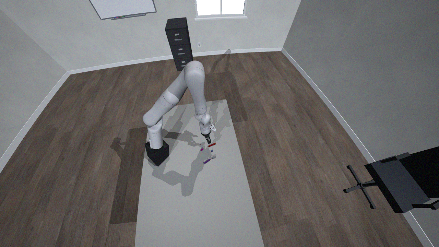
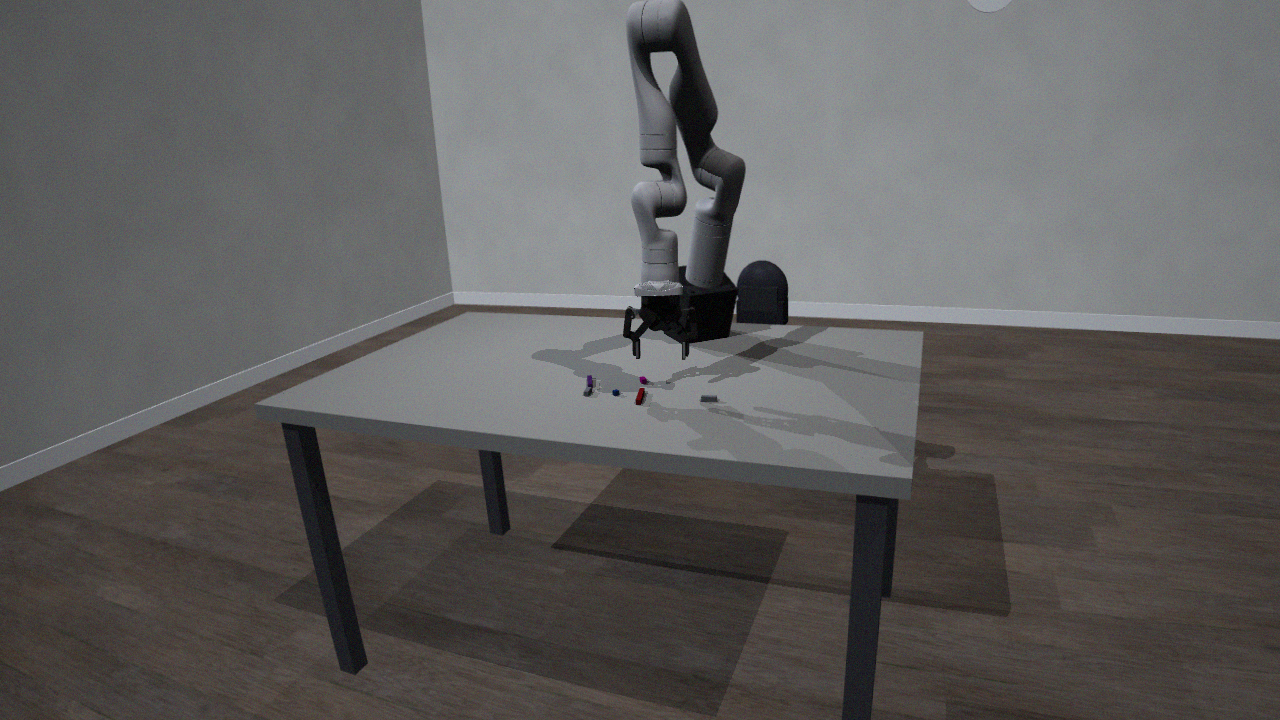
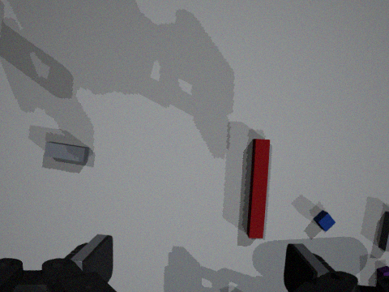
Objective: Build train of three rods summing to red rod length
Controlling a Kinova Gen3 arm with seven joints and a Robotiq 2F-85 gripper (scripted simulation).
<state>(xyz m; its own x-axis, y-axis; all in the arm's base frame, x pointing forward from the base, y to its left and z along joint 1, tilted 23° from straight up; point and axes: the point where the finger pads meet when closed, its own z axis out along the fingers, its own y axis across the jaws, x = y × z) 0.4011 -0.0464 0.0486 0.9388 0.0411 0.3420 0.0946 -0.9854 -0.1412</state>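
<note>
Right now the blue rod is 10 mm ahead of my hand, 100 mm to the right of it and 80 mm below it. Round my hand: grey rod (10 mm ahead, 160 mm to the right, 80 mm below); red rod (30 mm ahead, 40 mm to the right, 80 mm below); magenta rod (70 mm behind, 60 mm to the right, 80 mm below).
</note>
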